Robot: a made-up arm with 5 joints.
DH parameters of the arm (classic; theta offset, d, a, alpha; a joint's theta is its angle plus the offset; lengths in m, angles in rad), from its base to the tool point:
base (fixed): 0 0 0.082 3.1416
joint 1: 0 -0.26 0.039 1.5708
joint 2: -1.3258 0 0.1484 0
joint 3: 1.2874 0 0.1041 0
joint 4: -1.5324 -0.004 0 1.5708
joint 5: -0.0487 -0.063 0 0
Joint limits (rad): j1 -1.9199..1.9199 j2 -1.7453..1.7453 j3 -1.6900..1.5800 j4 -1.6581..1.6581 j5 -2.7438..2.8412
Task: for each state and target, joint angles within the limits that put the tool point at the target. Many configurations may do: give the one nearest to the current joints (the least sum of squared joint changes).
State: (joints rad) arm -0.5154 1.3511 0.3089 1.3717 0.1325
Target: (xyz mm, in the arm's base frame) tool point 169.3 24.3 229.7
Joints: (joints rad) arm -0.3156 1.0631 0.8972 1.6581 0.1325
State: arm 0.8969 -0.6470 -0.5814 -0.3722 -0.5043
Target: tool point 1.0 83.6 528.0
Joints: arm 0.8356 -0.9223 -0.8646 -0.3948 -0.5043
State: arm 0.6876 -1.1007 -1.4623 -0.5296 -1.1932
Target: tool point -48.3 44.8 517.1
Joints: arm 0.3602 -0.7805 -1.2701 -0.4227 -1.1932
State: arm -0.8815 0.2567 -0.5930 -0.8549 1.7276
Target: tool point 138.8 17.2 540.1
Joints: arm -0.3616 -0.1800 -0.7884 -1.3993 1.7276
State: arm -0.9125 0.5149 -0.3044 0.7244 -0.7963
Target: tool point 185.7 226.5 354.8
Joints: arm -1.1575 0.1958 -0.2222 0.8485 -0.7963
